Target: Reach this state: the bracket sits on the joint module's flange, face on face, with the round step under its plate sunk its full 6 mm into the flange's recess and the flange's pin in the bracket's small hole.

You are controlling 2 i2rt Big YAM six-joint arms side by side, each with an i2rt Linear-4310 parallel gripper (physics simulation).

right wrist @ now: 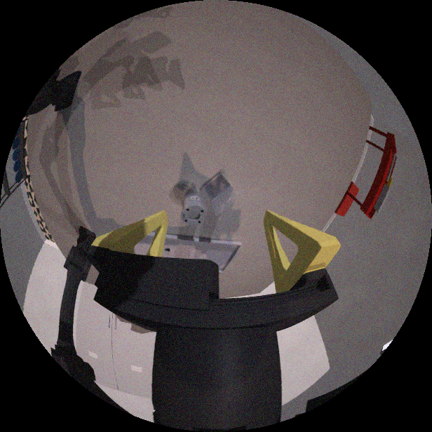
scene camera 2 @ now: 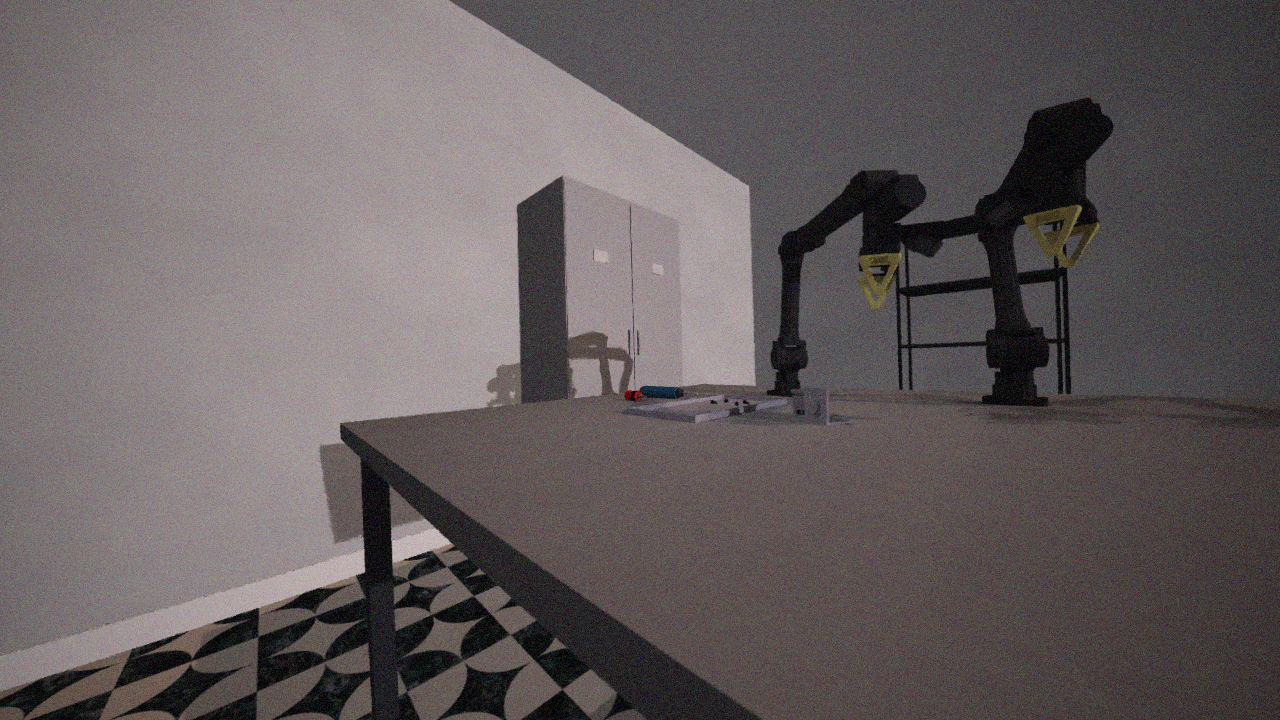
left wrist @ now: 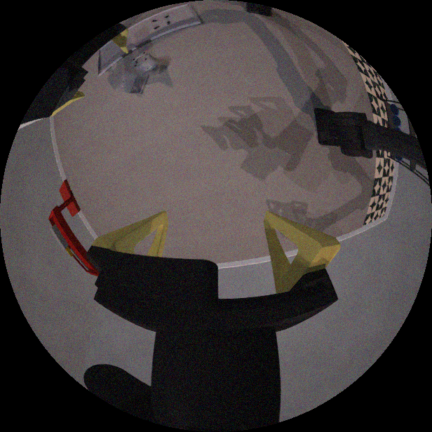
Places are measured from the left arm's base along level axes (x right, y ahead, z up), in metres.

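Pixels of known places: left gripper, fingertip midpoint: (scene camera 2: 1060, 262); right gripper, fingertip midpoint: (scene camera 2: 876, 302); left arm's base, origin of the base link: (scene camera 2: 1014, 403); right arm's base, origin of the base link: (scene camera 2: 787, 395).
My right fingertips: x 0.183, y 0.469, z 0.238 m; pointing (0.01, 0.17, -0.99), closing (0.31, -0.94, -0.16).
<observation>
For each thing: its middle in the pictures, then the offset to it from my right fingertips.
- joint module, body centre: (scene camera 2: 806, 402) dx +0.141, dy +0.018, dz -0.207 m
- grey bracket, body centre: (scene camera 2: 824, 404) dx +0.081, dy +0.071, dz -0.203 m
- shallow tray, body centre: (scene camera 2: 712, 405) dx +0.391, dy +0.031, dz -0.230 m
- blue cylinder, body centre: (scene camera 2: 667, 392) dx +0.686, dy -0.110, dz -0.218 m
- red piece, body centre: (scene camera 2: 636, 395) dx +0.713, dy +0.014, dz -0.221 m
The joint module (scene camera 2: 799, 402) (left wrist: 144, 60) (right wrist: 193, 212) stands on the table with its round flange facing up; dark holes show around the flange face. The grey bracket (scene camera 2: 816, 406) (left wrist: 136, 84) (right wrist: 217, 186) is beside the module, off the flange, with a plate upright in the scene view. The step and pin cannot be made out. My right gripper (scene camera 2: 877, 300) (right wrist: 215, 215) is open and empty, high above the module and bracket. My left gripper (scene camera 2: 1065, 259) (left wrist: 215, 216) is open and empty, high above the table at the right of the scene view.
A shallow tray (scene camera 2: 698, 417) (right wrist: 231, 257) with small dark parts lies beside the module. A blue cylinder (scene camera 2: 662, 392) and a red piece (scene camera 2: 633, 394) lie behind it. A red frame (left wrist: 75, 240) (right wrist: 384, 175) is past the table edge. A cabinet (scene camera 2: 595, 304) stands behind.
</observation>
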